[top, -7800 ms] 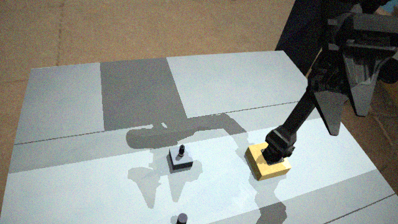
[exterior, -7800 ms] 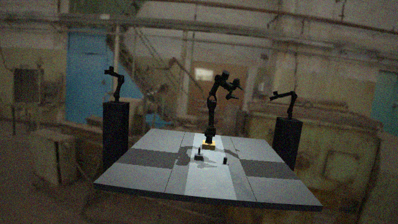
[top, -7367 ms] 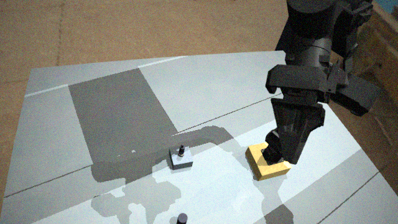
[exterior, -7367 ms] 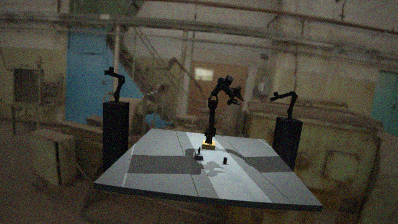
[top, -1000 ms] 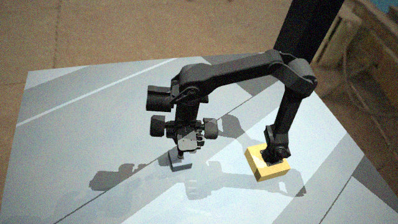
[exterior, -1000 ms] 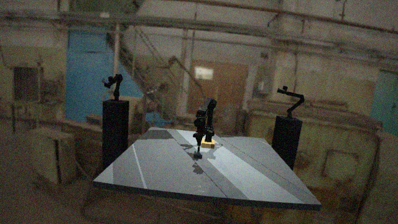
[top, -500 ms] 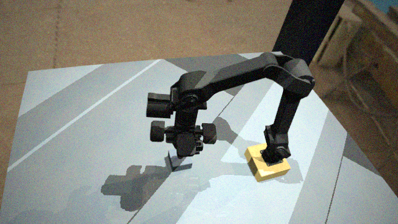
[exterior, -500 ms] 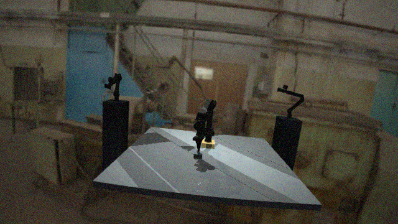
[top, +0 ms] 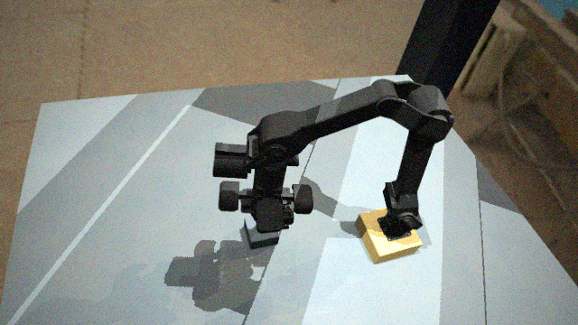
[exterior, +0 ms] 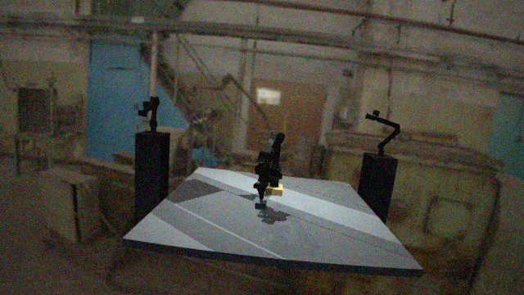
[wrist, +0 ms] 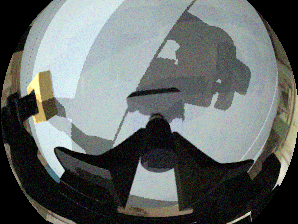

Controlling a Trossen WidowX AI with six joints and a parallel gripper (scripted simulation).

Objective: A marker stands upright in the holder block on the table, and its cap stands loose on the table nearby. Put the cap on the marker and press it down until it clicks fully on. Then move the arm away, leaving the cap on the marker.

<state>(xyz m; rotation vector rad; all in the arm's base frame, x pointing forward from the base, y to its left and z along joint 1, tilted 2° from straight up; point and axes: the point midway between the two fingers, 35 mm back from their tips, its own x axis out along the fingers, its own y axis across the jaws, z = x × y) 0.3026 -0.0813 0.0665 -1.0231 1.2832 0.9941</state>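
The dark marker cap lies 1 cm above my gripper tip.
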